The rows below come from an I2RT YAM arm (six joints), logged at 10 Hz.
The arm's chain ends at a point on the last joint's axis. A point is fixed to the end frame.
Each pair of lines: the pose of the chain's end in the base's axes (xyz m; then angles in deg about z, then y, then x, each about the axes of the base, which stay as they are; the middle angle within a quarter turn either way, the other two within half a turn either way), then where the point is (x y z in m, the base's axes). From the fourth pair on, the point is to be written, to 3 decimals.
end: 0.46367, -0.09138, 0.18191, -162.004, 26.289, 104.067
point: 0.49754 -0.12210 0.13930
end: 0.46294, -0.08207, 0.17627, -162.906, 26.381, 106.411
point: 0.49639 -0.11114 0.13220
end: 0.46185, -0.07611, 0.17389, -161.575, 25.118, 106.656
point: 0.49512 -0.10545 0.12986
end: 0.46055, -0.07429, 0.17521, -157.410, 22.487, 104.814
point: 0.494 -0.106 0.133
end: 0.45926, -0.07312, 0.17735, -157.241, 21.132, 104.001
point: 0.492 -0.106 0.135
